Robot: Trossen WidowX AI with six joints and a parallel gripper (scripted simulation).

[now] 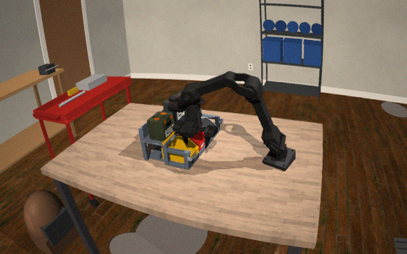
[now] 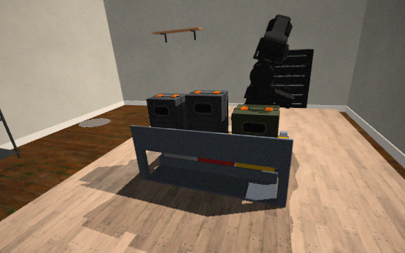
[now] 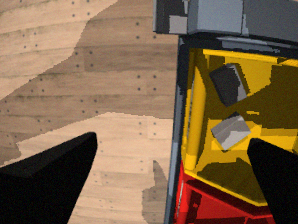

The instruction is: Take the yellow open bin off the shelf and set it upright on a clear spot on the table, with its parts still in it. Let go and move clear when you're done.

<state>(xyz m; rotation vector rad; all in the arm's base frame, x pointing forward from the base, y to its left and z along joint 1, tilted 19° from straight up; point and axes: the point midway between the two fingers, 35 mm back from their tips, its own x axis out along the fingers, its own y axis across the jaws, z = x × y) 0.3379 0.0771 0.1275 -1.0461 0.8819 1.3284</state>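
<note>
Now: hand 80 mm short of the yellow open bin, 70 mm above it and 10 mm to the right of it. Also, from my hand: green case: 160 mm ahead, 40 mm above, 10 mm to the left; then red bin: 110 mm to the right, 90 mm ahead, 70 mm below.
</note>
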